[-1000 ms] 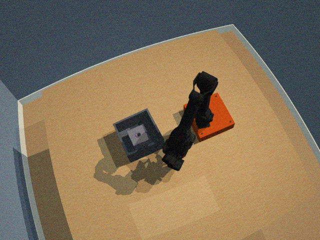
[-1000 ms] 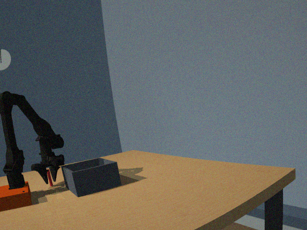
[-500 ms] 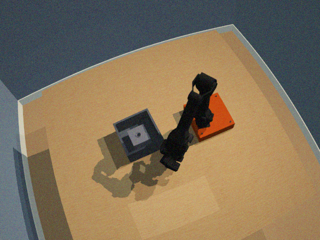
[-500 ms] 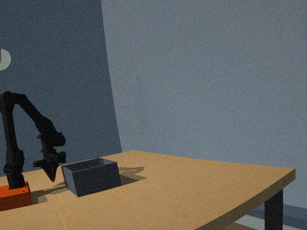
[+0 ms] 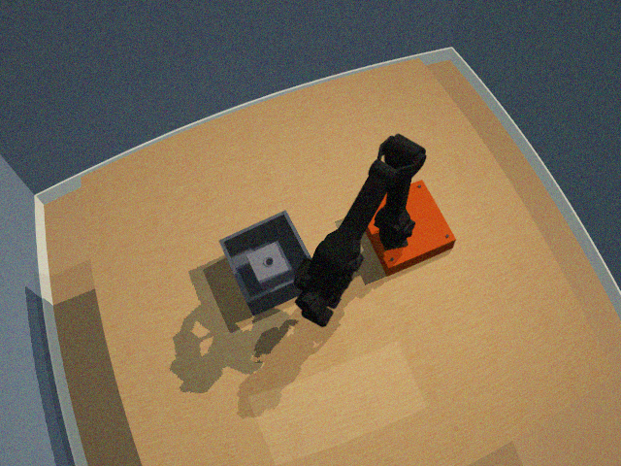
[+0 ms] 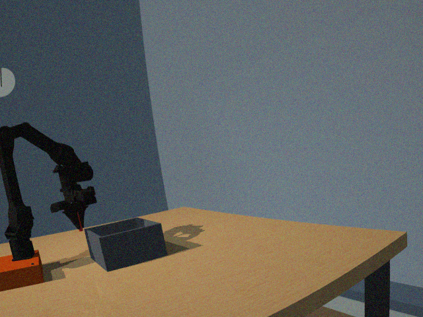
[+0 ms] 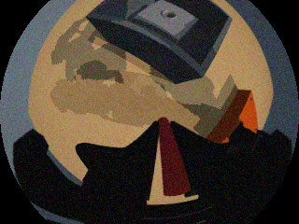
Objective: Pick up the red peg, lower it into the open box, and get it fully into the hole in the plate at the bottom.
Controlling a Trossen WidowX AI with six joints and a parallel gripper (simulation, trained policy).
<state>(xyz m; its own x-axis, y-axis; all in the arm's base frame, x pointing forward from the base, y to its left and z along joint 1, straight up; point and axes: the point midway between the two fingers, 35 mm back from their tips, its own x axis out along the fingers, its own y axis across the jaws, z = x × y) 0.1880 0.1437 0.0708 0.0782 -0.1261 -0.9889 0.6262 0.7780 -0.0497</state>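
My gripper tip is now 14 cm short of the grey plate, 13 cm to the left of it and 4 cm above it. Round my gripper tip: dark grey box: 14 cm ahead, 13 cm to the right, 6 cm below; then red peg: 3 cm above.
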